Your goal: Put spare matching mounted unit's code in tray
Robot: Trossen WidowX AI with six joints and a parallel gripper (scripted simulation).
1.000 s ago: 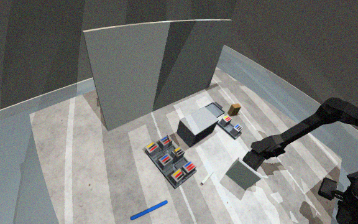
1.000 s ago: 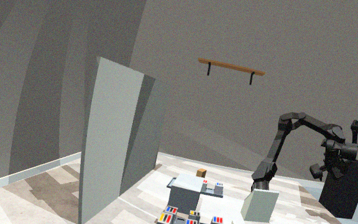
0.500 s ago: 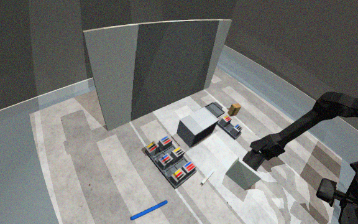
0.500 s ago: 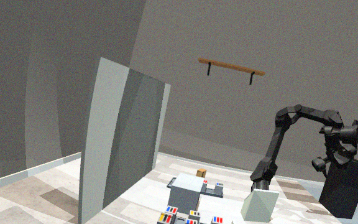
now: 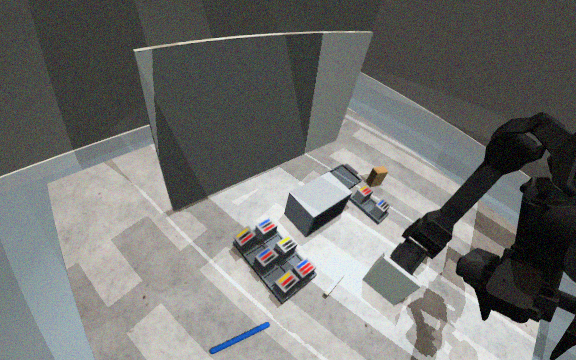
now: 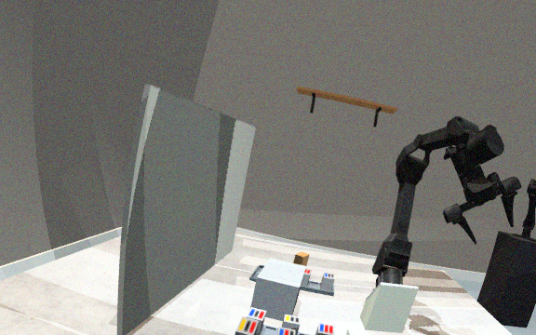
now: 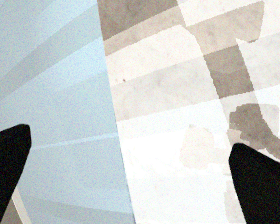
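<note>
My gripper tip is 48 cm short of the grey spare, 27 cm above it and 4 cm to the right of it. Also, from my gripper tip: blue stick (30 cm below, 30 cm ahead, 25 cm to the left); grey box (45 cm ahead, 26 cm below, 12 cm to the right); dark bracket (36 cm ahead, 30 cm to the right, 30 cm below).
</note>
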